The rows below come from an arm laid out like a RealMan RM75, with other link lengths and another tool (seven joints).
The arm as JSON. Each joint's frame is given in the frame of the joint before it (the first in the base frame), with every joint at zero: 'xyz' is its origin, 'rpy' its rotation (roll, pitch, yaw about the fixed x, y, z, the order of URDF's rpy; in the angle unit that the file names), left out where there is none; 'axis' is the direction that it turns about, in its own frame. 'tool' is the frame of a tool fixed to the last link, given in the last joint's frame.
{
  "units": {
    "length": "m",
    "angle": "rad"
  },
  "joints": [
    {
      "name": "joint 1",
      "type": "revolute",
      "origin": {
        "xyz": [
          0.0,
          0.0,
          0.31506
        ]
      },
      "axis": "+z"
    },
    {
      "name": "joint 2",
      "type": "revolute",
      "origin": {
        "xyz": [
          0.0,
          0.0,
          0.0
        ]
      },
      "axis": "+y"
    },
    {
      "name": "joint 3",
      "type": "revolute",
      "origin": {
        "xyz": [
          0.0,
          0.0,
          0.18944
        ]
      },
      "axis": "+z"
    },
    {
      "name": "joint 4",
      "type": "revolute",
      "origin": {
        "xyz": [
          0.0,
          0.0,
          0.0
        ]
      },
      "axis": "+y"
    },
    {
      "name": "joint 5",
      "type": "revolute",
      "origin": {
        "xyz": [
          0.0,
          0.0,
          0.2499
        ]
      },
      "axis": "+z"
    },
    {
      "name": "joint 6",
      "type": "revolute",
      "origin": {
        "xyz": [
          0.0,
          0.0,
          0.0
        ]
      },
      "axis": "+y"
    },
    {
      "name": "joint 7",
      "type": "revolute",
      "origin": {
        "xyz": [
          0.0,
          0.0,
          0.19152
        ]
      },
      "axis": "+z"
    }
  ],
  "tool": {
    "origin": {
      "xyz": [
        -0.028,
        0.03,
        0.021
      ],
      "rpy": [
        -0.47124,
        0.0,
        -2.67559
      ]
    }
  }
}
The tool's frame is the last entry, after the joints.
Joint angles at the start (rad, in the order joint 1, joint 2, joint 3, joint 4, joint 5, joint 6, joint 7): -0.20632 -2.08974 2.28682 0.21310 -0.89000 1.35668 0.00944
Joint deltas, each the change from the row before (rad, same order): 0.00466 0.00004 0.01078 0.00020 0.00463 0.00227 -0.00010; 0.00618 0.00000 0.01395 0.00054 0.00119 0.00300 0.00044; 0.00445 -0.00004 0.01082 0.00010 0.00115 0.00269 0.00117; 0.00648 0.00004 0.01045 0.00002 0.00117 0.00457 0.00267; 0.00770 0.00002 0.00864 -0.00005 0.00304 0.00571 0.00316; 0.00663 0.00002 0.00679 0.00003 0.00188 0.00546 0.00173; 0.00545 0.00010 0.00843 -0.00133 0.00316 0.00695 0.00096; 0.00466 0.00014 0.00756 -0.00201 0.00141 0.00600 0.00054; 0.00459 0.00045 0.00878 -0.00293 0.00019 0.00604 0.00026; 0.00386 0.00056 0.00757 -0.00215 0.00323 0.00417 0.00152; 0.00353 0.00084 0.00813 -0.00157 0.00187 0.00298 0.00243; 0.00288 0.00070 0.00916 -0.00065 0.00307 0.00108 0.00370; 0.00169 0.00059 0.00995 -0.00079 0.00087 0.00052 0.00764; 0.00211 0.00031 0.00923 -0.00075 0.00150 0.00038 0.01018; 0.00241 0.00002 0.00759 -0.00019 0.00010 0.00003 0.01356; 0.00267 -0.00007 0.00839 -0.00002 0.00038 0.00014 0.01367
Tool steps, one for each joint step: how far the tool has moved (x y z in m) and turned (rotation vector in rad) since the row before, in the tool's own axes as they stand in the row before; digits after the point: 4 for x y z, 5 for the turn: -0.0003 -0.0013 -0.0034 0.01217 -0.00355 0.00042; 0.0000 -0.0010 -0.0040 0.01150 -0.00238 0.00076; -0.0001 -0.0008 -0.0030 0.00908 -0.00278 0.00120; 0.0002 -0.0001 -0.0034 0.00746 -0.00314 0.00288; 0.0003 0.0003 -0.0036 0.00662 -0.00354 0.00350; 0.0002 0.0005 -0.0029 0.00418 -0.00246 0.00184; -0.0003 0.0001 -0.0030 0.00663 -0.00513 0.00107; 0.0000 0.0004 -0.0025 0.00502 -0.00358 0.00147; 0.0003 0.0006 -0.0026 0.00528 -0.00326 0.00219; 0.0001 0.0000 -0.0026 0.00767 -0.00432 0.00297; 0.0003 -0.0001 -0.0024 0.00752 -0.00384 0.00375; 0.0000 -0.0009 -0.0026 0.01039 -0.00453 0.00408; 0.0001 -0.0010 -0.0022 0.00972 -0.00604 0.00731; 0.0002 -0.0010 -0.0023 0.00957 -0.00675 0.00952; 0.0005 -0.0007 -0.0020 0.00684 -0.00658 0.01227; 0.0004 -0.0009 -0.0022 0.00769 -0.00697 0.01200
